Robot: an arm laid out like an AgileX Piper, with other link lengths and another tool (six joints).
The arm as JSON. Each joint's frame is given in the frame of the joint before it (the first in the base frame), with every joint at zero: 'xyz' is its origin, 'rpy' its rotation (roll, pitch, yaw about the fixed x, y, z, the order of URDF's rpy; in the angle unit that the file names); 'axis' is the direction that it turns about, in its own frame. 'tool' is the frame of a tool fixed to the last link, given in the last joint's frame.
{
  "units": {
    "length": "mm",
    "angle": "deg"
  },
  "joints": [
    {
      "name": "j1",
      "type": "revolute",
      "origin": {
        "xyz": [
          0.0,
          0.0,
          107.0
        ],
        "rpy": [
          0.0,
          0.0,
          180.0
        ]
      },
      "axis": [
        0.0,
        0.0,
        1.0
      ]
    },
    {
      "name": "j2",
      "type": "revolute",
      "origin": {
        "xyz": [
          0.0,
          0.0,
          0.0
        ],
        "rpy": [
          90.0,
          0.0,
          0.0
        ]
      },
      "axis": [
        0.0,
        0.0,
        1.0
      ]
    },
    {
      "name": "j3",
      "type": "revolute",
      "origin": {
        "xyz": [
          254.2,
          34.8,
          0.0
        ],
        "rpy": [
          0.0,
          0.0,
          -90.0
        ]
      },
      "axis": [
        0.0,
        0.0,
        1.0
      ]
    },
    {
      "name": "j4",
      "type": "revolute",
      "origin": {
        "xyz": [
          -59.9,
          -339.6,
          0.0
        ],
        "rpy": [
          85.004,
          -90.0,
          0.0
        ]
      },
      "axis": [
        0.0,
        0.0,
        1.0
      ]
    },
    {
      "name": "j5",
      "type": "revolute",
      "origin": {
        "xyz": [
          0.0,
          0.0,
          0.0
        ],
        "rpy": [
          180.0,
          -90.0,
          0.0
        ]
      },
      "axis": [
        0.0,
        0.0,
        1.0
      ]
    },
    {
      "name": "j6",
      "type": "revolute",
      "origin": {
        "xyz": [
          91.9,
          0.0,
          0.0
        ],
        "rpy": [
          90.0,
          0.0,
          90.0
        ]
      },
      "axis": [
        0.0,
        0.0,
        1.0
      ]
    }
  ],
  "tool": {
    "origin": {
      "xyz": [
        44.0,
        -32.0,
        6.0
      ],
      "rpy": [
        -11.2,
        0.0,
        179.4
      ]
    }
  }
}
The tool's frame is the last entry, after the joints.
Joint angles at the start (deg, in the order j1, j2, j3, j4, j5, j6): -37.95, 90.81, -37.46, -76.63, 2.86, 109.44
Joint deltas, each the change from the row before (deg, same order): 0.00, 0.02, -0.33, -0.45, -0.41, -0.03; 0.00, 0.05, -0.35, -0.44, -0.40, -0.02; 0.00, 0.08, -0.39, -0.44, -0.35, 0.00; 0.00, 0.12, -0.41, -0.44, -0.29, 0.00; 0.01, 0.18, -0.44, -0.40, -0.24, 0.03; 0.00, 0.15, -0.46, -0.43, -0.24, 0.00; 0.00, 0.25, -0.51, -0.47, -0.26, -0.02; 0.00, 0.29, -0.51, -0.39, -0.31, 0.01; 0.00, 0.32, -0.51, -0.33, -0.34, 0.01; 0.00, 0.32, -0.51, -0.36, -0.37, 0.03; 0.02, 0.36, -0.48, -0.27, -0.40, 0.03; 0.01, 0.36, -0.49, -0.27, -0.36, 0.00; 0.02, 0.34, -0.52, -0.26, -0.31, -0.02; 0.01, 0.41, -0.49, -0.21, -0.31, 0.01
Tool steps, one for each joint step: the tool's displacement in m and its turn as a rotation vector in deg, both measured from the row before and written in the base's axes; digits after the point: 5 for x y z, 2 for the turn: 0.00188, -0.00119, 0.00151, -0.26, -0.30, 0.62; 0.00192, -0.00122, 0.00146, -0.25, -0.29, 0.60; 0.00200, -0.00136, 0.00149, -0.27, -0.28, 0.56; 0.00196, -0.00145, 0.00138, -0.29, -0.22, 0.52; 0.00202, -0.00144, 0.00119, -0.25, -0.19, 0.44; 0.00207, -0.00163, 0.00147, -0.32, -0.20, 0.47; 0.00218, -0.00174, 0.00116, -0.31, -0.15, 0.53; 0.00225, -0.00155, 0.00092, -0.20, -0.19, 0.49; 0.00228, -0.00144, 0.00074, -0.14, -0.21, 0.46; 0.00231, -0.00140, 0.00074, -0.13, -0.22, 0.49; 0.00228, -0.00106, 0.00034, -0.02, -0.21, 0.47; 0.00222, -0.00120, 0.00038, -0.06, -0.19, 0.45; 0.00234, -0.00133, 0.00065, -0.12, -0.19, 0.43; 0.00212, -0.00114, 0.00006, -0.02, -0.15, 0.37
